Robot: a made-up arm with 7 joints. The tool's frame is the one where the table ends. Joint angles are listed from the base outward.
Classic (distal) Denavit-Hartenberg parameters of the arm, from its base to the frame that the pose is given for. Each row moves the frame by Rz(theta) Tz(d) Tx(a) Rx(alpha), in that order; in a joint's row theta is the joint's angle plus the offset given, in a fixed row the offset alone. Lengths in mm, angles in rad.
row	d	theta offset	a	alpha
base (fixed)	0	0	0	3.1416
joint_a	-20	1.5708	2	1.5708
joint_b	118	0	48	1.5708
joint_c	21	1.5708	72	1.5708
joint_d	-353	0	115	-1.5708
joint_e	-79	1.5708	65	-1.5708
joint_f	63	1.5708	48	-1.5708
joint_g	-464	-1.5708	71	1.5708
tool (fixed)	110	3.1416	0	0
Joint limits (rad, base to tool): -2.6..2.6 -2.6..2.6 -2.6..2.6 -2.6..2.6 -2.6..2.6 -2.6..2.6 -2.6..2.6
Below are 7 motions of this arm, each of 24 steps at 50 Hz.
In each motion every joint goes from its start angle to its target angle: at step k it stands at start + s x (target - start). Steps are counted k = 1, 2, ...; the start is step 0. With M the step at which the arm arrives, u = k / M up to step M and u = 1 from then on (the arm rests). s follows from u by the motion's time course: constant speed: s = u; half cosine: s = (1 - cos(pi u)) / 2; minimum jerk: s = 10 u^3 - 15 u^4 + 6 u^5.
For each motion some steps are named. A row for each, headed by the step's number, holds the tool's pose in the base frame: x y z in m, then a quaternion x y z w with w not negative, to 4 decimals.
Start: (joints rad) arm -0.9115 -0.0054 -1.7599 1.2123 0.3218 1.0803 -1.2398
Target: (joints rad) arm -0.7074 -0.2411 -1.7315 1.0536 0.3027 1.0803 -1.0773
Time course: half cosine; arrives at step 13
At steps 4, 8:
4: 0.9632 0.0874 -0.0753 -0.3083 0.0453 -0.7520 0.5808
8: 0.9689 0.0146 -0.0409 -0.3231 0.0210 -0.7702 0.5495

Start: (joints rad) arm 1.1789 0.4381 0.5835 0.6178 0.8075 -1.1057 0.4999
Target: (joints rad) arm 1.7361 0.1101 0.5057 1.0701 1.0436 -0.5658 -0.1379
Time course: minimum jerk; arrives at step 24
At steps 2, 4, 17, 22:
2: -0.0941 0.3332 0.2434 0.4056 -0.5358 0.1610 0.7229
4: -0.0836 0.3405 0.2355 0.3859 -0.5339 0.1606 0.7350
17: 0.2383 0.3467 -0.0329 -0.1283 -0.2924 0.0101 0.9476
22: 0.2862 0.3058 -0.0904 -0.2076 -0.2172 -0.0391 0.9530

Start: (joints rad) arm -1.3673 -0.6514 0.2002 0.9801 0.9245 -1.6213 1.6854
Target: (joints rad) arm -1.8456 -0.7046 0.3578 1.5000 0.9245 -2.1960 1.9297
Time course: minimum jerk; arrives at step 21
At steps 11, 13, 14, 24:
11: -0.1526 -0.2655 0.0628 0.6969 0.2613 0.6083 0.2758
13: -0.1084 -0.2680 0.0821 0.6823 0.3229 0.6052 0.2530
14: -0.0896 -0.2669 0.0906 0.6736 0.3497 0.6039 0.2435
24: -0.0406 -0.2571 0.1147 0.6426 0.4218 0.6010 0.2191

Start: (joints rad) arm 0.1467 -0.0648 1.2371 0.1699 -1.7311 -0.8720 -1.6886
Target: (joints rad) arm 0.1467 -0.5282 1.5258 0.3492 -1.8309 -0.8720 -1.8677
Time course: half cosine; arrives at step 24
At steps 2, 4, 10, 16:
2: 0.1158 0.4916 0.3620 0.5009 0.5288 0.1515 0.6683
4: 0.1101 0.4959 0.3536 0.4929 0.5355 0.1529 0.6685
10: 0.0771 0.5173 0.3029 0.4449 0.5787 0.1581 0.6649
16: 0.0404 0.5336 0.2420 0.3876 0.6358 0.1563 0.6489

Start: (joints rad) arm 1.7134 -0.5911 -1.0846 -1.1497 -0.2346 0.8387 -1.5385
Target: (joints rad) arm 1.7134 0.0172 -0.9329 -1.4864 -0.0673 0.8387 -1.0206
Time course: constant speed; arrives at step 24
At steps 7, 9, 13, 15, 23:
7: 0.2623 -0.6880 -0.4818 -0.7347 -0.5416 0.3503 0.2099
9: 0.3104 -0.6870 -0.4522 -0.7377 -0.5585 0.3381 0.1720
13: 0.3983 -0.6830 -0.3807 -0.7425 -0.5847 0.3133 0.0931
15: 0.4374 -0.6799 -0.3393 -0.7443 -0.5940 0.3007 0.0524
23: 0.5543 -0.6604 -0.1435 0.7480 0.6046 -0.2488 0.1139

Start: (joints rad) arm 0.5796 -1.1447 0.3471 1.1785 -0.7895 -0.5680 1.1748
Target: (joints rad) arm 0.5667 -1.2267 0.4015 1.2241 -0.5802 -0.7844 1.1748
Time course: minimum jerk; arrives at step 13
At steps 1, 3, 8, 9, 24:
1: 0.2929 0.5883 -0.5308 -0.0726 -0.8632 0.0228 0.4992
3: 0.2731 0.5874 -0.5342 -0.0614 -0.8598 0.0313 0.5059
8: 0.1212 0.5662 -0.5466 0.0255 -0.8238 0.0925 0.5586
9: 0.0933 0.5596 -0.5460 0.0417 -0.8151 0.1031 0.5686
24: 0.0531 0.5486 -0.5433 0.0652 -0.8011 0.1180 0.5831

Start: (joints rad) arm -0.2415 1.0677 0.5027 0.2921 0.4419 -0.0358 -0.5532
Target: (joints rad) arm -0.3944 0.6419 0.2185 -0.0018 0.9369 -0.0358 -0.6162
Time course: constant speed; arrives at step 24
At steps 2, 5, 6, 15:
2: -0.4137 0.2157 0.5301 0.3480 -0.0713 0.5495 0.7562
5: -0.4150 0.2284 0.5031 0.3098 -0.0479 0.5782 0.7533
6: -0.4153 0.2317 0.4941 0.2972 -0.0400 0.5875 0.7516
15: -0.4138 0.2449 0.4167 0.1878 0.0322 0.6645 0.7226

